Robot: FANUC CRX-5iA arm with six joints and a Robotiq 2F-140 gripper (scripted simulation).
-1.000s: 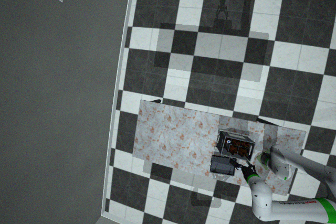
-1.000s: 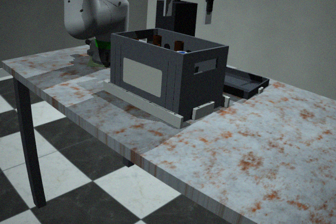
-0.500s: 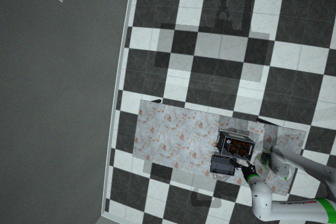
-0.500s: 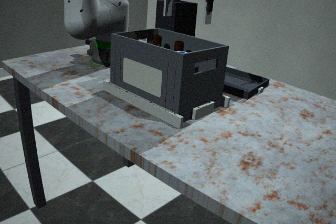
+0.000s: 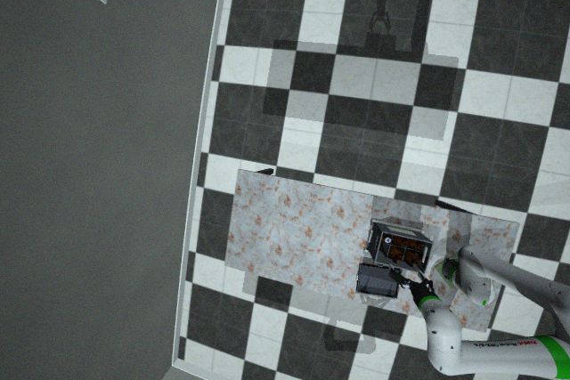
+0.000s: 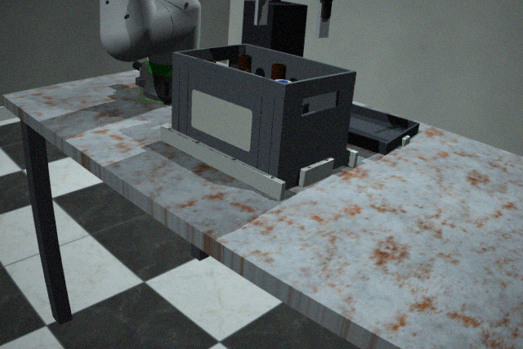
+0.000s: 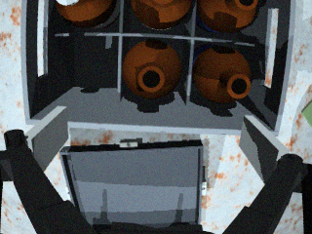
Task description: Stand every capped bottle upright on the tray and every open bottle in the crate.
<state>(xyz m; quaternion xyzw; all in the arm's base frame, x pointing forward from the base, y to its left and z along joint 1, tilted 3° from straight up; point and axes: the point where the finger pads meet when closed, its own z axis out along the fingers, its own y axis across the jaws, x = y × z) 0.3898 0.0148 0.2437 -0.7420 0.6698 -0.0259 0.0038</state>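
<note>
My gripper is now 150 mm above the capped bottle, 100 mm to the left of it and 100 mm short of it. From my hand the other things lie so: dark tray (220 mm below, 210 mm to the left, 10 mm ahead); dark grey crate (150 mm below, 70 mm to the right, 10 mm ahead).
</note>
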